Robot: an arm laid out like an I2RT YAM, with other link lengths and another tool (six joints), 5 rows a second.
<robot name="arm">
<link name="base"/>
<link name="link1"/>
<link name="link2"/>
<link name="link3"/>
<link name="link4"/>
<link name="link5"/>
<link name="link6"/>
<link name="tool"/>
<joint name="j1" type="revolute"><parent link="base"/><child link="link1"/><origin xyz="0.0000 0.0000 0.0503"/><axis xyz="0 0 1"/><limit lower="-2.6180" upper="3.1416"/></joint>
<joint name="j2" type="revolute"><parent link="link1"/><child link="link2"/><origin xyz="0.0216 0.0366 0.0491" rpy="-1.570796 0.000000 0.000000"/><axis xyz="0 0 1"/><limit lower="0.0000" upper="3.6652"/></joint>
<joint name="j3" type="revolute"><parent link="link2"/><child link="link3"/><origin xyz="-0.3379 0.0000 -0.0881" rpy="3.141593 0.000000 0.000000"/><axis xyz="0 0 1"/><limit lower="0.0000" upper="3.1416"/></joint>
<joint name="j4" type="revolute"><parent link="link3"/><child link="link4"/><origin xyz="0.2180 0.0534 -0.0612"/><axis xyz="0 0 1"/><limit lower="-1.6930" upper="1.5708"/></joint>
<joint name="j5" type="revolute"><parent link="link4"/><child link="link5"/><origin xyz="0.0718 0.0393 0.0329" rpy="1.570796 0.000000 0.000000"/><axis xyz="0 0 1"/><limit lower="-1.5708" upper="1.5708"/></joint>
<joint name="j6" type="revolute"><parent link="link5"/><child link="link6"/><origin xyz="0.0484 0.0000 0.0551" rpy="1.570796 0.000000 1.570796"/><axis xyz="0 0 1"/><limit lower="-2.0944" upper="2.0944"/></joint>
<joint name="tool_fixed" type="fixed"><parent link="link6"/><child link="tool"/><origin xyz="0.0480 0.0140 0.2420" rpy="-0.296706 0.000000 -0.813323"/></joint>
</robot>
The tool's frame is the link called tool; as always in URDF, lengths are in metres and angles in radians.
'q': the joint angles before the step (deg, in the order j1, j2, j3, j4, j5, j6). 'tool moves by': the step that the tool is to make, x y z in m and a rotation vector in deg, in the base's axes. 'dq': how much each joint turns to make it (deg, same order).
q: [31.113, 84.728, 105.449, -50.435, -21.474, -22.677]
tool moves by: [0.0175, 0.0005, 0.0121, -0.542, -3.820, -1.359]
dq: [0.758, 0.574, 0.016, 3.114, 3.031, -1.227]
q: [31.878, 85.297, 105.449, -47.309, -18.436, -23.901]
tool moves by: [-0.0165, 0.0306, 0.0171, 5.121, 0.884, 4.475]
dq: [0.988, -0.009, -0.011, 3.085, -5.220, 3.019]
